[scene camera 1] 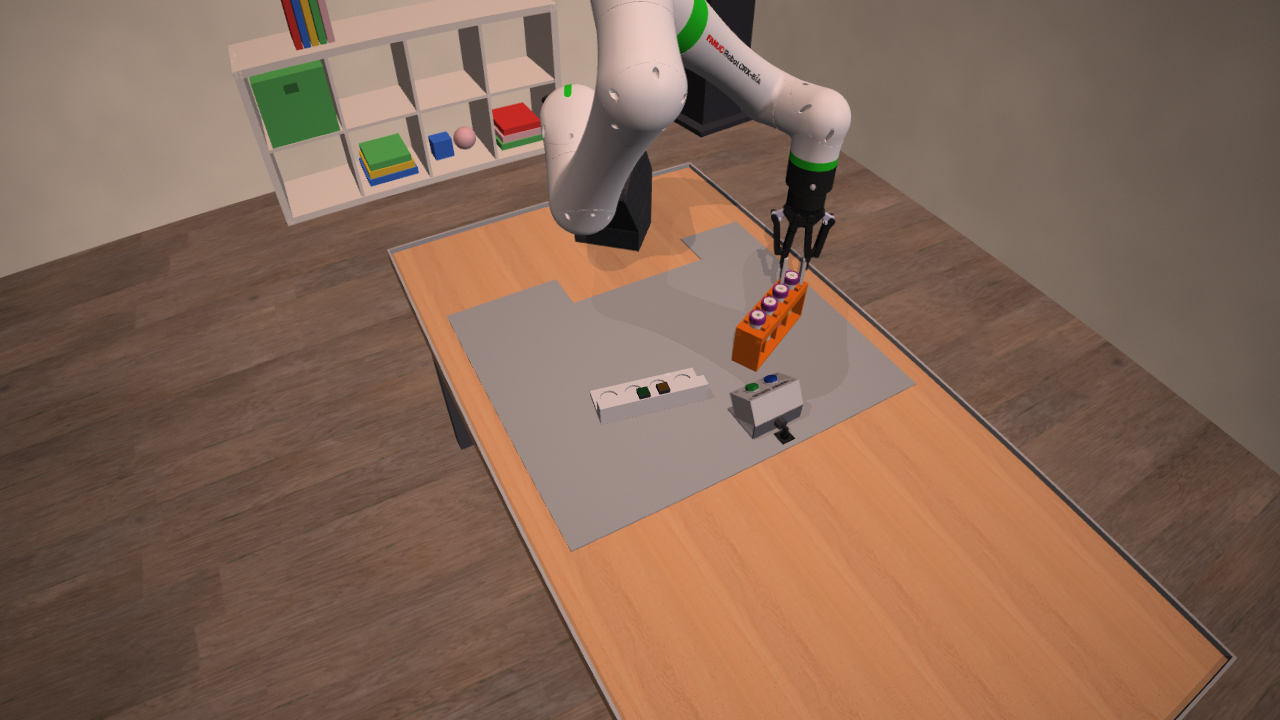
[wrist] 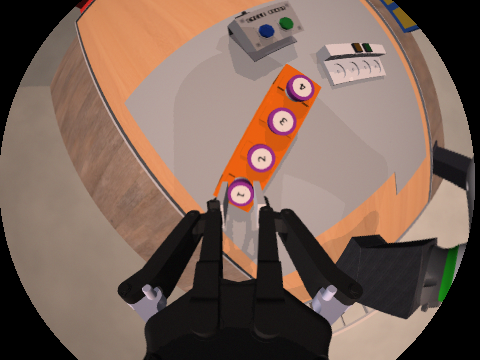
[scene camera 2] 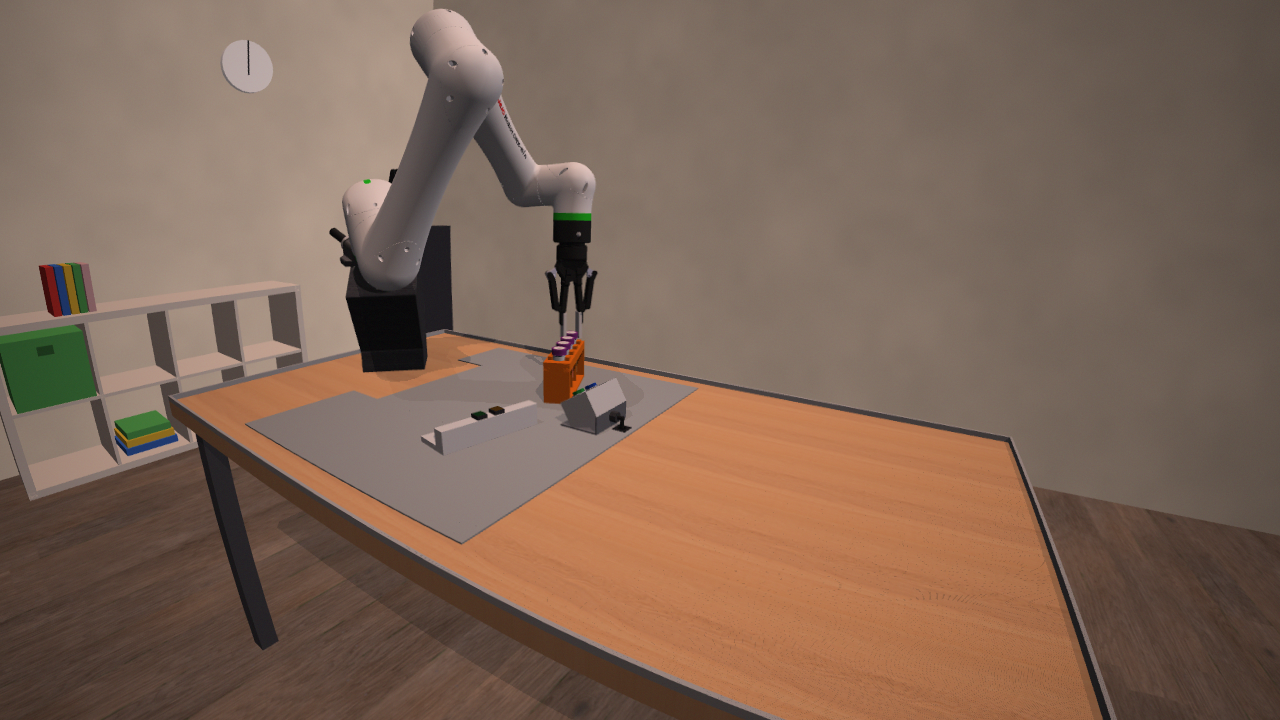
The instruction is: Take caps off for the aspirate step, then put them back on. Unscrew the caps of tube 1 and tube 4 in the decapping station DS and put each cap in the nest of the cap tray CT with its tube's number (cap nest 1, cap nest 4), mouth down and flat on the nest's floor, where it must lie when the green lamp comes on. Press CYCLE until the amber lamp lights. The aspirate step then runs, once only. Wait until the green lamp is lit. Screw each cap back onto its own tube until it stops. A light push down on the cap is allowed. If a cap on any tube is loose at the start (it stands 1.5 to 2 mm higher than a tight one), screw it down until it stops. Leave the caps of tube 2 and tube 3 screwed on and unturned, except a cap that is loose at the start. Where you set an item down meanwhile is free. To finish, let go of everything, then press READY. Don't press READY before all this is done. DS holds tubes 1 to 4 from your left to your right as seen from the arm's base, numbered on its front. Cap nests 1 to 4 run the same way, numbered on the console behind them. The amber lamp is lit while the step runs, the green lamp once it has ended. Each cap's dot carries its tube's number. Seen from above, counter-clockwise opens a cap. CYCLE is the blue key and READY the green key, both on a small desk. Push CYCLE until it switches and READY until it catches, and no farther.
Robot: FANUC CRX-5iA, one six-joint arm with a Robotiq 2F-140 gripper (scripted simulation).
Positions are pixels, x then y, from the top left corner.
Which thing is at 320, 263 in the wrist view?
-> My gripper.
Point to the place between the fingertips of my gripper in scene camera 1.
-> At 790, 280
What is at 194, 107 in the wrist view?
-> A grey mat.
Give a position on a grey key desk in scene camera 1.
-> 765, 408
